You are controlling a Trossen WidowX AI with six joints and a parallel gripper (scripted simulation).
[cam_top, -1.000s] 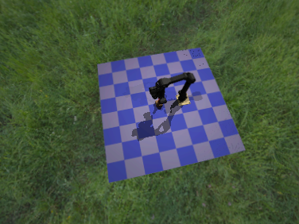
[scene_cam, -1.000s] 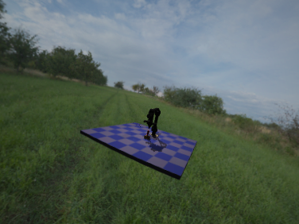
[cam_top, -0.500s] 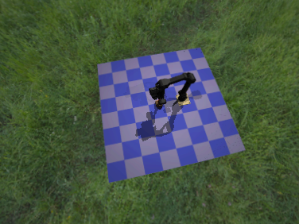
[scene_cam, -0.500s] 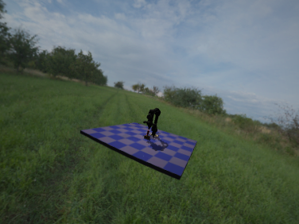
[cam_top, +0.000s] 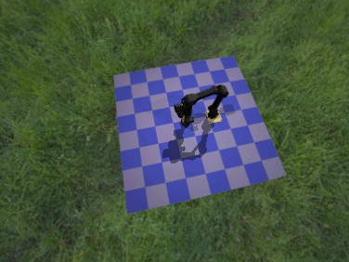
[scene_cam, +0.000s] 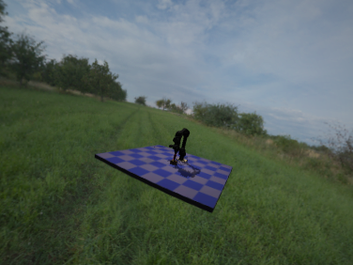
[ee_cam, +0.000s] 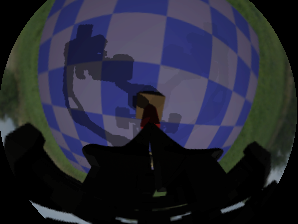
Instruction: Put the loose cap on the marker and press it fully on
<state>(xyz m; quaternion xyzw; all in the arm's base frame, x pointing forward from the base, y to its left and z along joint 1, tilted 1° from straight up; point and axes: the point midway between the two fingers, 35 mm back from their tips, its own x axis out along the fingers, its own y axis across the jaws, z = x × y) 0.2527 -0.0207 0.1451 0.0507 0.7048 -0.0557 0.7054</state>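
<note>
Now: gripper tip 30 mm above the red cap.
</note>
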